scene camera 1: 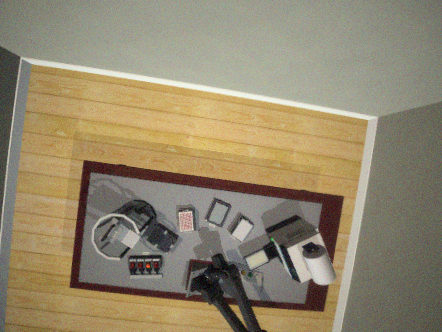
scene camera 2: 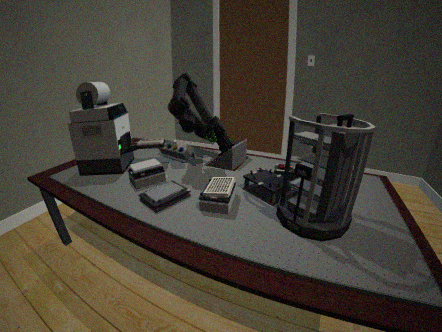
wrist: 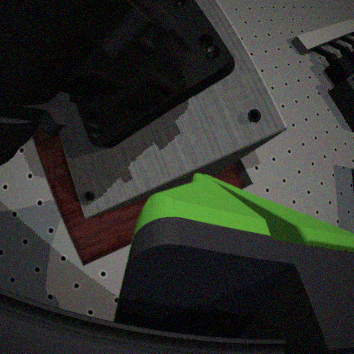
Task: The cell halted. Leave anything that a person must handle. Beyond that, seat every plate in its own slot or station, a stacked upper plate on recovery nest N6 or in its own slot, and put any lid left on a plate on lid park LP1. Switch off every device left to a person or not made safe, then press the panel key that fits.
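Seen in the pictures: gripper, between the fingertips: (scene camera 1: 205,273) (scene camera 2: 215,141) (wrist: 196,187); arm's base, origin of its link: (scene camera 1: 197,281) (scene camera 2: 230,150) (wrist: 143,65).
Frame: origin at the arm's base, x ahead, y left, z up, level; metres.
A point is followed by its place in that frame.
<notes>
My gripper (wrist: 196,187) @(x 0.104, y -0.030, z 0.070 m) (scene camera 2: 213,136) @(x 0.104, y -0.030, z 0.070 m) is shut and empty, with green fingers. It hangs folded in close above the arm's own grey base plate (wrist: 211,123) @(x 0.066, y 0.019, z 0.020 m) (scene camera 1: 194,272) @(x 0.080, y 0.035, z 0.034 m) (scene camera 2: 236,155) @(x 0.045, y 0.056, z -0.007 m). The switch strip (scene camera 1: 144,266) @(x 0.049, y 0.349, z -0.008 m) with red rocker switches lies to the left, and its pale edge shows in the wrist view (wrist: 323,35) @(x -0.035, y 0.309, z -0.045 m). The key panel (scene camera 1: 250,275) @(x 0.098, y -0.337, z 0.010 m) (scene camera 2: 176,148) @(x 0.108, y -0.276, z 0.001 m) with coloured keys lies just to the right of the base. A well plate (scene camera 1: 186,219) @(x 0.403, y 0.145, z 0.004 m) (scene camera 2: 218,186) @(x 0.403, y 0.144, z 0.009 m) sits on a block. A lidded plate (scene camera 1: 241,228) @(x 0.407, y -0.215, z 0.021 m) (scene camera 2: 146,167) @(x 0.417, y -0.190, z 0.021 m) sits on another. A pale plate (scene camera 1: 256,259) @(x 0.238, y -0.337, z 0.066 m) rests on the sealer's tray.
A round plate carousel (scene camera 1: 106,230) @(x 0.356, y 0.527, z 0.247 m) (scene camera 2: 331,136) @(x 0.452, y 0.472, z 0.241 m) stands at one end and a white sealer with a roll (scene camera 1: 303,249) @(x 0.423, y -0.513, z 0.270 m) (scene camera 2: 98,139) @(x 0.453, y -0.479, z 0.123 m) at the other. A dark flat nest (scene camera 1: 218,211) @(x 0.480, y -0.053, z -0.028 m) (scene camera 2: 164,194) @(x 0.489, y -0.032, z -0.028 m) and a dark station (scene camera 1: 162,237) @(x 0.260, y 0.277, z -0.001 m) (scene camera 2: 262,180) @(x 0.270, y 0.261, z -0.001 m) stand between them.
</notes>
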